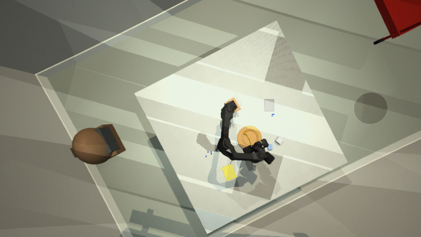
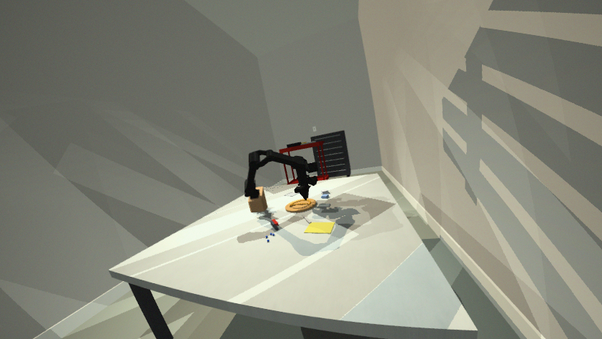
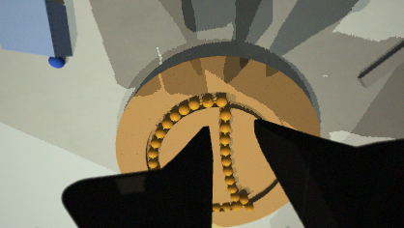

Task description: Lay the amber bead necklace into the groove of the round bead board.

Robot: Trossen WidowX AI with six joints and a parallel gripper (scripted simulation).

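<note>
The round bead board lies 5 cm behind my gripper tip, 4 cm below it and 2 cm to the left of it. The rest, counted from my gripper tip: light blue cube: 12 cm to the left, 10 cm ahead, 4 cm below; then red-handled tool: 21 cm to the right, 14 cm behind, 4 cm below; then white cube: 21 cm to the left, 9 cm ahead, 4 cm below.
</note>
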